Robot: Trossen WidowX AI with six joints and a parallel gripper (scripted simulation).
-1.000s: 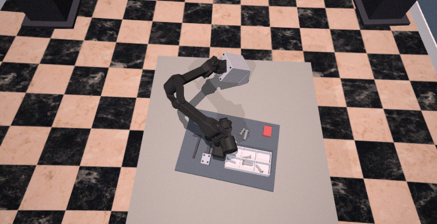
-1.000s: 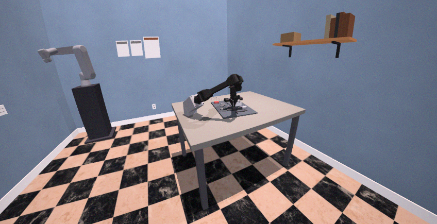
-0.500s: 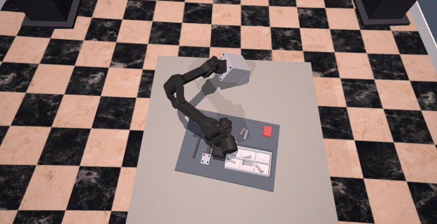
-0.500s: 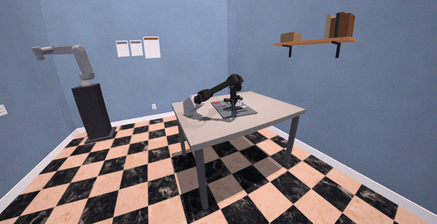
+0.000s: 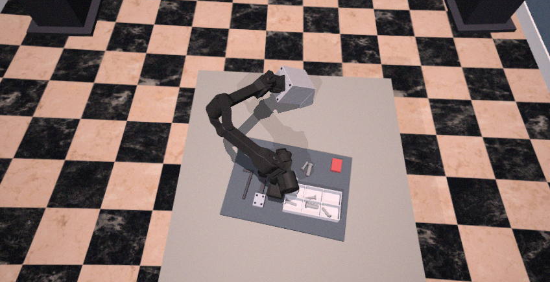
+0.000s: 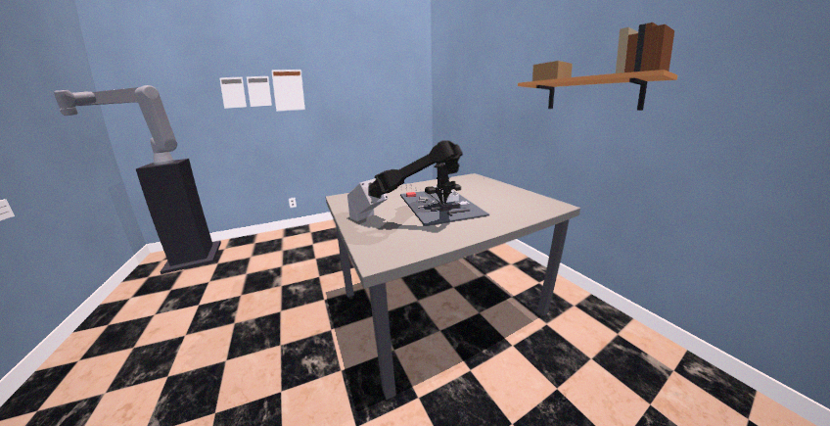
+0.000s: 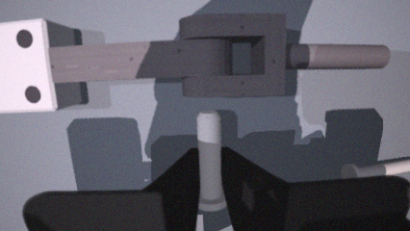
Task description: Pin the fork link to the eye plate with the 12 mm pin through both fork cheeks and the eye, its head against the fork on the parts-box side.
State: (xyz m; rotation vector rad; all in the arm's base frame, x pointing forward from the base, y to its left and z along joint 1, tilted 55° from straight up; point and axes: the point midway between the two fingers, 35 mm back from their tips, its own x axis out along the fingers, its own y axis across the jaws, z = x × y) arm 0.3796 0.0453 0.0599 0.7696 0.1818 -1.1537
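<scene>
My gripper is now 50 mm to the left of the eye plate and 30 mm above it. Round my hand: dark fork link: 50 mm to the right, 40 mm behind, 30 mm below; then pin: 60 mm to the left, 40 mm below, 20 mm behind; then dark mat: 50 mm to the left, 50 mm below, 10 mm ahead.
</scene>
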